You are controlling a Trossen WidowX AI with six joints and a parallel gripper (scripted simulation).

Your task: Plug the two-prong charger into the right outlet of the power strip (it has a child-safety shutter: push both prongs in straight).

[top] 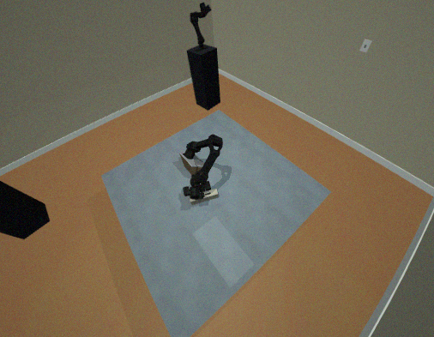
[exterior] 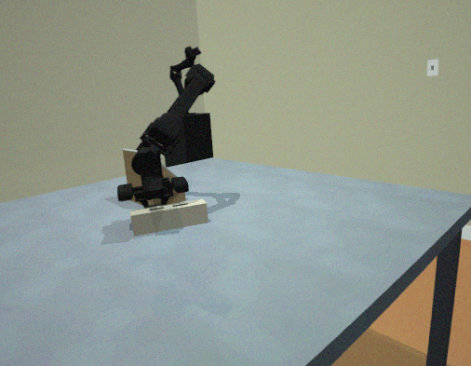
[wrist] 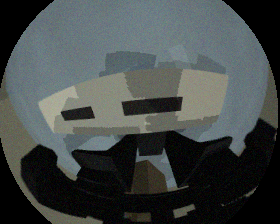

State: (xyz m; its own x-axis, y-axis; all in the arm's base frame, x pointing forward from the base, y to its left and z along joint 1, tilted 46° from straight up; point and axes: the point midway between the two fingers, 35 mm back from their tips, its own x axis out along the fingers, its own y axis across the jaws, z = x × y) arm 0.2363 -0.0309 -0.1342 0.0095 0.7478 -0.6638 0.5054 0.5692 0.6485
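My gripper tip is 1 cm to the left of the two-prong charger, 1 cm below it and 1 cm short of it.
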